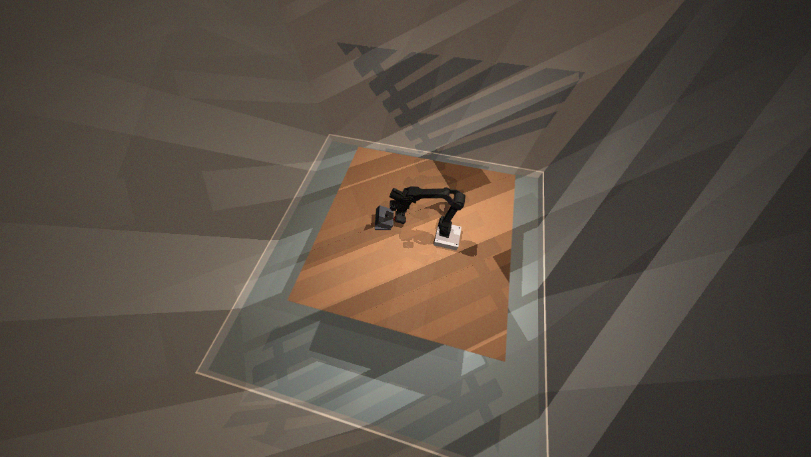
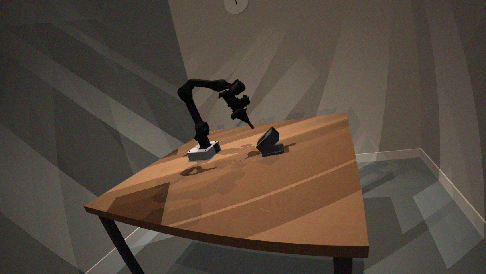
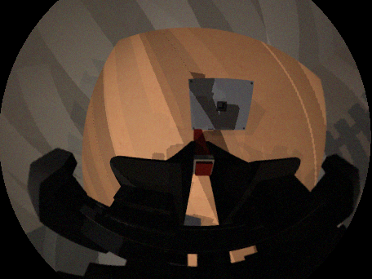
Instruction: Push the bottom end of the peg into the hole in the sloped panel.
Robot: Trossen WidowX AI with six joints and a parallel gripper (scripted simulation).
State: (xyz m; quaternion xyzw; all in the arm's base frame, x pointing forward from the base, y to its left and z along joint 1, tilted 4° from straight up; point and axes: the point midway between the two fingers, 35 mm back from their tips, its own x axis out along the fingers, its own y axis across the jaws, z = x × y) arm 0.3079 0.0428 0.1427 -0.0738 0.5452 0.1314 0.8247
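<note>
Now: the dark grey sloped panel 10 cm below my gripper tip, 10 cm ahead of it and 2 cm to the right of it. The rest, counted from my gripper tip: red peg (1 cm behind, 1 cm above).
</note>
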